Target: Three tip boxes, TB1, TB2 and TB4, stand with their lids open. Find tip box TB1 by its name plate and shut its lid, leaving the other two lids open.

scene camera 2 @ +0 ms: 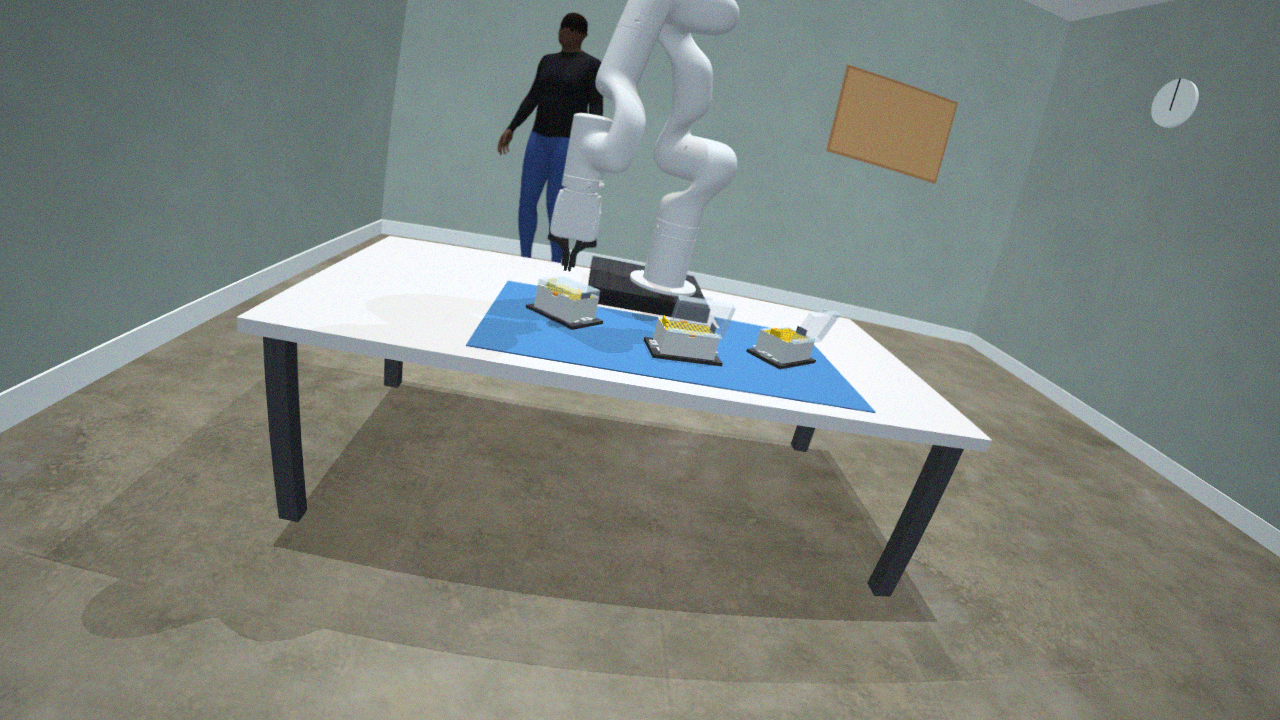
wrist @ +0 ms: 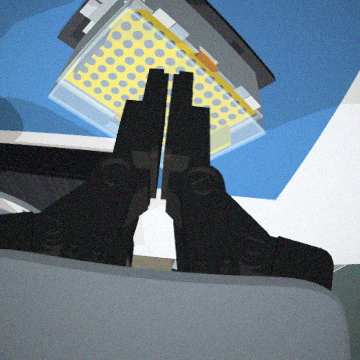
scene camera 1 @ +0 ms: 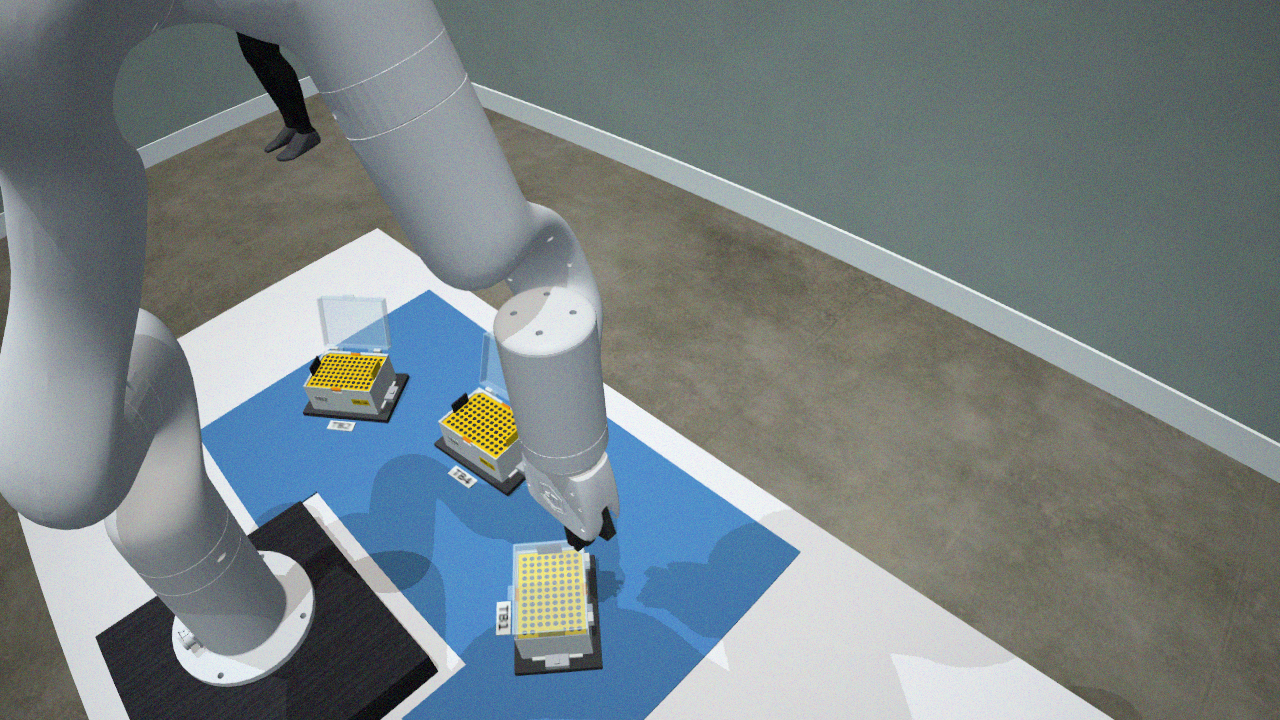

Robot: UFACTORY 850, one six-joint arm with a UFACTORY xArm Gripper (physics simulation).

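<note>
Tip box TB1 [scene camera 1: 553, 646] [scene camera 2: 565, 306] [wrist: 230, 67] stands nearest in scene camera 1, beside its name plate [scene camera 1: 503, 617]. Its clear lid [scene camera 1: 550, 591] [scene camera 2: 580, 284] lies down over the yellow tip rack; whether it is fully seated I cannot tell. My gripper [scene camera 1: 592, 539] [scene camera 2: 569, 268] [wrist: 168, 97] is shut and empty, above TB1's lid in the wrist view. Tip box TB4 [scene camera 1: 460, 443] [scene camera 2: 687, 346] has its lid [scene camera 1: 489, 362] [scene camera 2: 720, 313] upright, partly hidden by my arm in scene camera 1. Tip box TB2 [scene camera 1: 344, 398] [scene camera 2: 785, 350] has its lid [scene camera 1: 353, 322] [scene camera 2: 821, 325] open.
The boxes stand on black bases on a blue mat [scene camera 1: 733, 555] [scene camera 2: 805, 389] on the white table [scene camera 1: 895, 626] [scene camera 2: 313, 295]. The arm's black base block [scene camera 1: 358, 617] [scene camera 2: 617, 286] stands beside the mat. TB4's name plate [scene camera 1: 461, 476] and TB2's plate [scene camera 1: 341, 426] lie before their boxes. A person [scene camera 2: 559, 98] stands behind the table.
</note>
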